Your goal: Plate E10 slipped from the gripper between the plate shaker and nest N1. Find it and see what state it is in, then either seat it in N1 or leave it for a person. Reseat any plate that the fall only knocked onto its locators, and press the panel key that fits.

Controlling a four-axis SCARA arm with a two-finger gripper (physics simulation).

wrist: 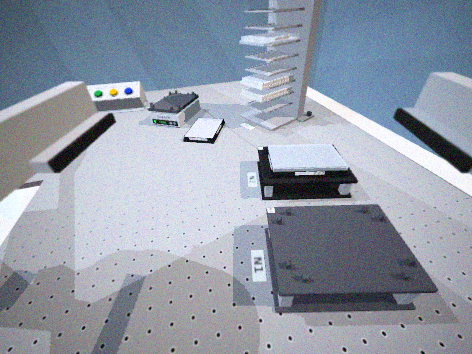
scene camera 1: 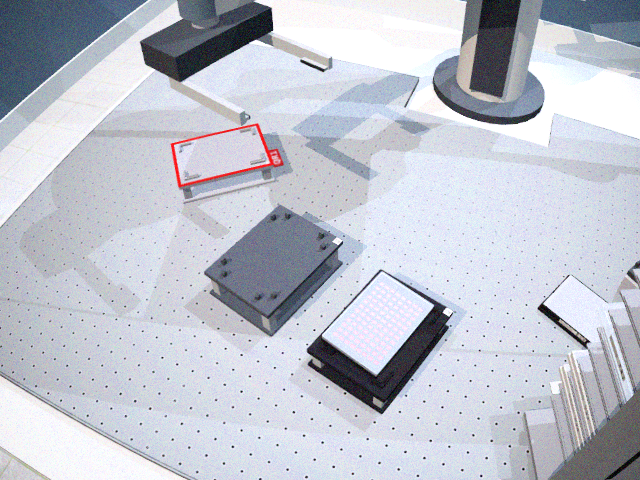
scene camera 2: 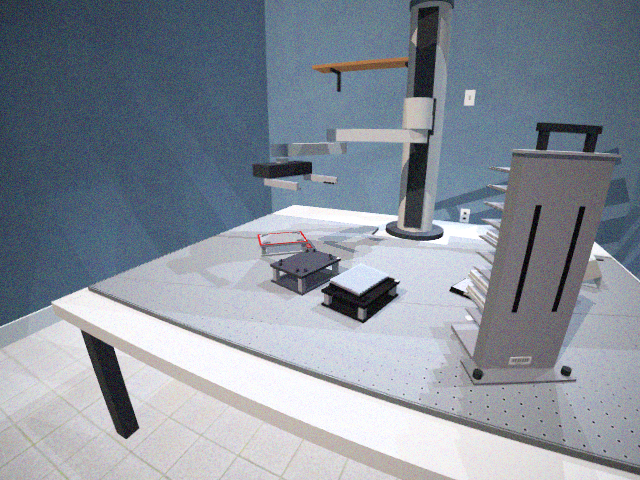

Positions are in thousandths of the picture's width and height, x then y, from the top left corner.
my gripper: wrist 529, 278; scene camera 1 452, 184; scene camera 2 498, 382
